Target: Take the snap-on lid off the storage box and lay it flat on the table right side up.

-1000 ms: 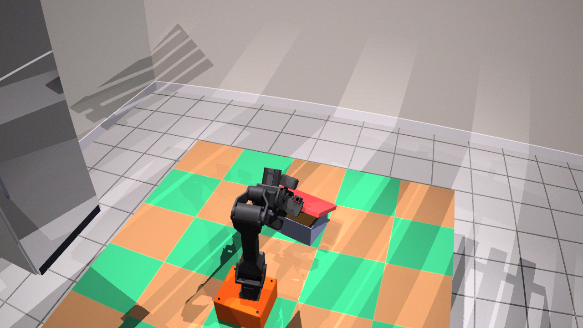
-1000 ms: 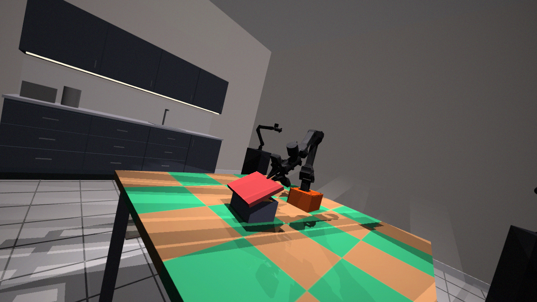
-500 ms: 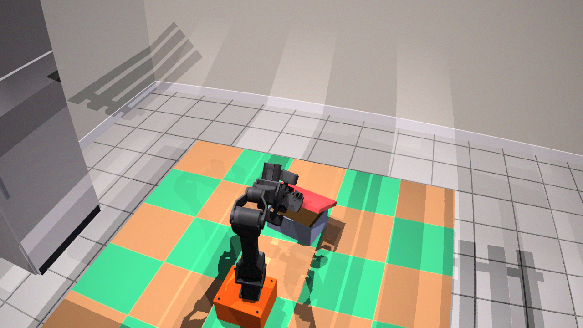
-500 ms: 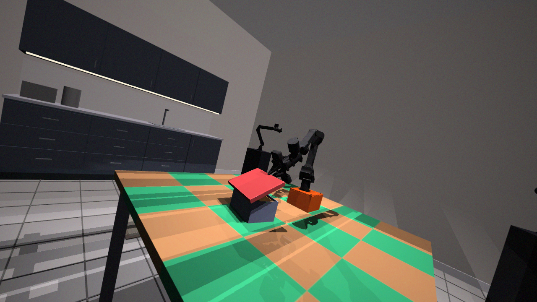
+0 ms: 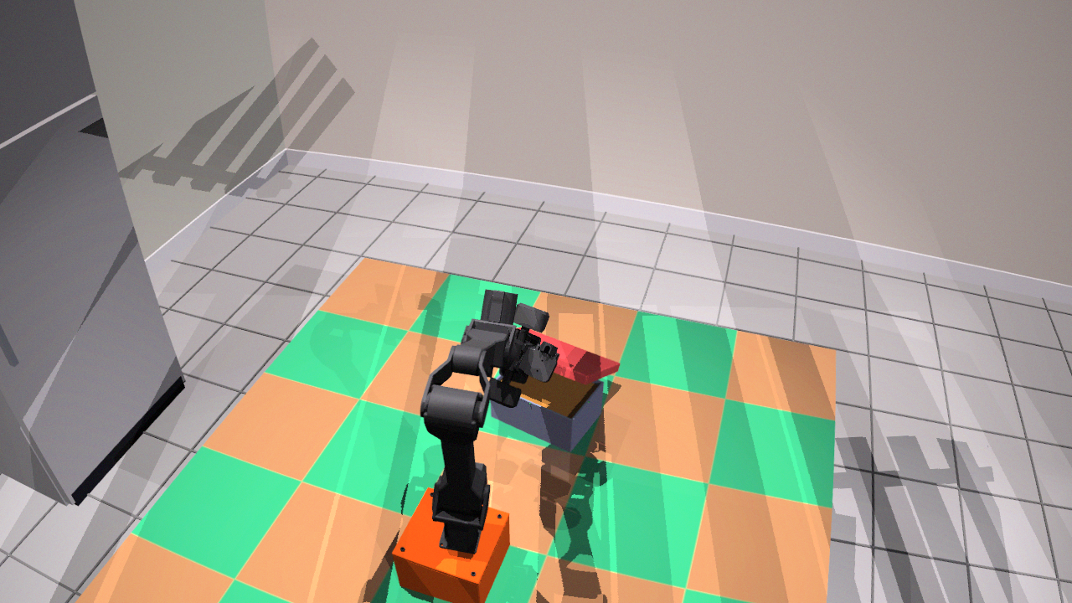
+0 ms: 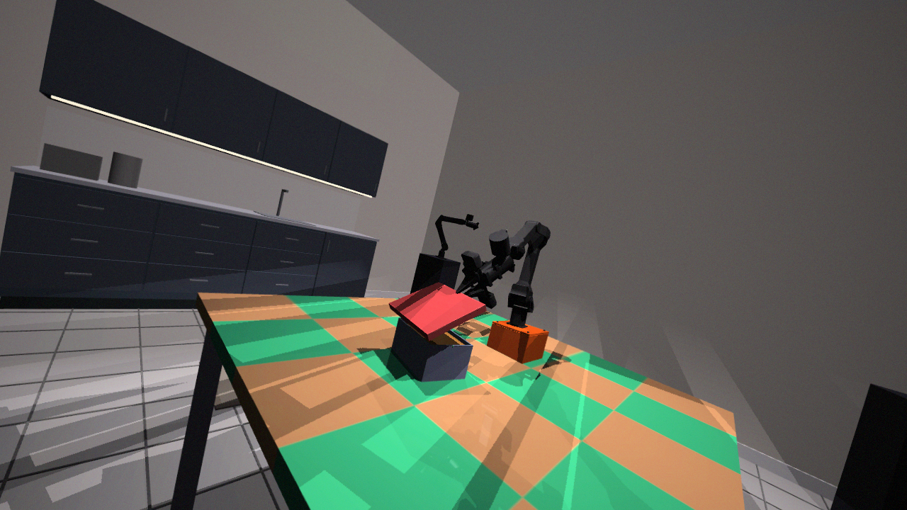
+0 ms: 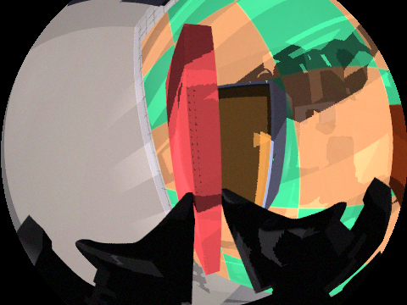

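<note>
Now: gripper tip 7 cm short of the red lid, 3 cm to the left of it and 3 cm above it. Round my gripper tip: storage box (5 cm ahead, 2 cm to the right, 15 cm below).
</note>
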